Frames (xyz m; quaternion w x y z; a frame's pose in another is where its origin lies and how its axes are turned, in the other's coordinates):
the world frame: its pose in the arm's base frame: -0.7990 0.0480 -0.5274 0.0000 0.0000 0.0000 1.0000
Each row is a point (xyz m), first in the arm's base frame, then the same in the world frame.
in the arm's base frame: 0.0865 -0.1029 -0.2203
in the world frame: -0.8855 0.1509 0.3071
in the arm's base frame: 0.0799 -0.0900 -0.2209
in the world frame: -0.8789 0.1380 0.3065
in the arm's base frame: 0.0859 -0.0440 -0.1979
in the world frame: -0.8849 0.0920 0.3295
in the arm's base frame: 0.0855 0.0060 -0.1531
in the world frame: -0.8845 0.0420 0.3743
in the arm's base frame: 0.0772 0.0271 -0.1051
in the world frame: -0.8762 0.0209 0.4223
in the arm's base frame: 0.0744 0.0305 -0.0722
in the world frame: -0.8734 0.0175 0.4552
